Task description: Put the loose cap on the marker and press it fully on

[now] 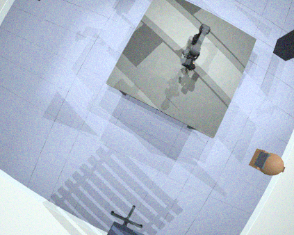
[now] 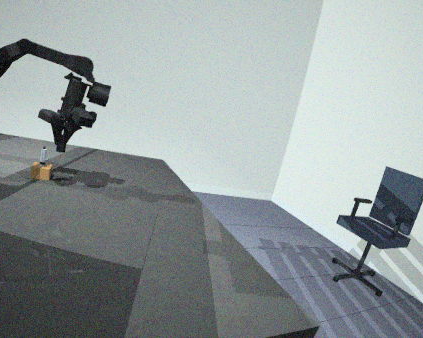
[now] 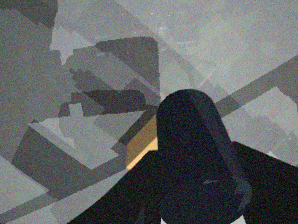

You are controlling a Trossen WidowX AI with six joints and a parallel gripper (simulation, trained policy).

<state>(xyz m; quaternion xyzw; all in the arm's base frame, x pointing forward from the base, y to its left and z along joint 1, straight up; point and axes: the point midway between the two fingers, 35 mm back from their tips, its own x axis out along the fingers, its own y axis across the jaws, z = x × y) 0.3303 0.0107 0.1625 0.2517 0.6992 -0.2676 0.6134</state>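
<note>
My gripper tip is 5 cm past the orange holder block, 5 cm to the right of it and 11 cm above it. The rest, counted from my gripper tip: dark cap (1 cm above).
</note>
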